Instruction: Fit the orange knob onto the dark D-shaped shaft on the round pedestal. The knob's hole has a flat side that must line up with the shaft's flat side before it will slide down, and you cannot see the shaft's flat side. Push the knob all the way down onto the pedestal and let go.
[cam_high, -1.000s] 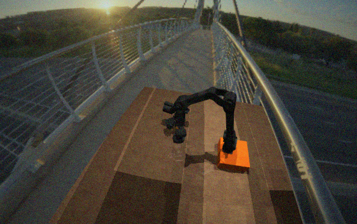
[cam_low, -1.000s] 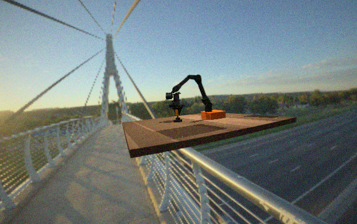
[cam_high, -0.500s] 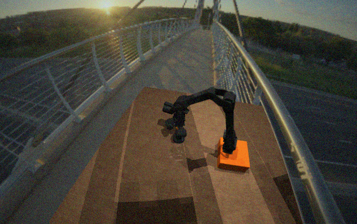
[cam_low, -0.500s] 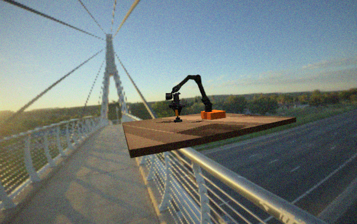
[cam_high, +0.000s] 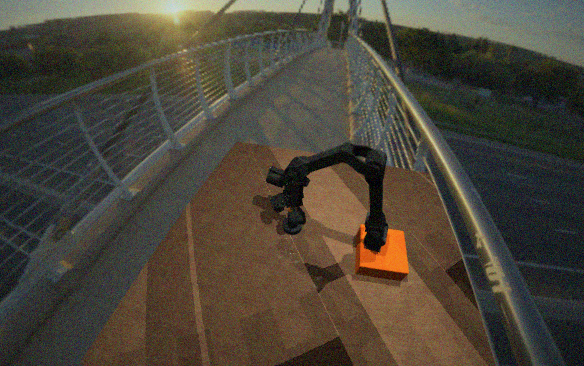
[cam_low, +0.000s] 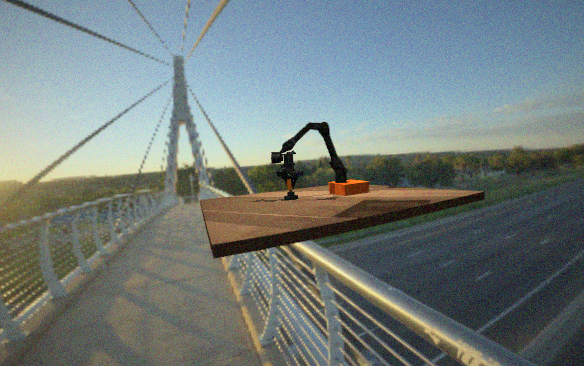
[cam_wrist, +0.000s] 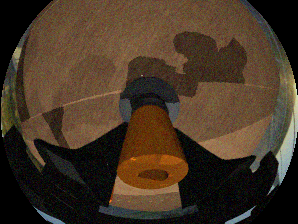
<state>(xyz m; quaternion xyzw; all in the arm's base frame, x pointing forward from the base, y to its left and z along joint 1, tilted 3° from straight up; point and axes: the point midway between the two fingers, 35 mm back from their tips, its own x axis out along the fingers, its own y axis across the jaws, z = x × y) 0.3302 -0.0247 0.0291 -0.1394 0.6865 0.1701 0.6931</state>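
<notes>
Right now my gripper tip is 2 cm below the orange knob. Round my gripper tip: dark round pedestal: 4 cm below.
</notes>
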